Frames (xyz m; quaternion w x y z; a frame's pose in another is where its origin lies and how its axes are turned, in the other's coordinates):
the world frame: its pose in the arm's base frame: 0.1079 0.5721 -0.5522 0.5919 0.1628 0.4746 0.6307
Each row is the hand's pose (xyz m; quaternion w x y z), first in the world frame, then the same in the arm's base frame.
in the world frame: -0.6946 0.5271 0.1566 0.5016 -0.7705 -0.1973 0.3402
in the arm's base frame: 0.0869 0.0894 0.1904 0.3014 -0.0885 -0.4201 0.8514
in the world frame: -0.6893 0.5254 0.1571 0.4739 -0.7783 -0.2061 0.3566
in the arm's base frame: 0.0870 0.0941 0.1874 0.2801 -0.0843 -0.4460 0.8459
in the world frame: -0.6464 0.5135 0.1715 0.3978 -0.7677 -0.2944 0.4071
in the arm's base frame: 0.0946 0.1369 0.1698 0.2434 -0.0108 -0.5360 0.8083
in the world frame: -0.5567 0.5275 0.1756 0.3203 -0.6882 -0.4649 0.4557
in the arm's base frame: 0.0673 0.2215 0.1510 0.2349 0.1543 -0.6314 0.7227
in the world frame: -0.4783 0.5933 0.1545 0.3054 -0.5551 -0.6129 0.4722
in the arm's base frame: -0.0071 0.2935 0.1646 0.2642 0.3318 -0.6448 0.6358
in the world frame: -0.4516 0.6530 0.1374 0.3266 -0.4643 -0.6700 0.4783
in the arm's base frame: -0.0622 0.3197 0.1939 0.2853 0.4280 -0.6123 0.6004
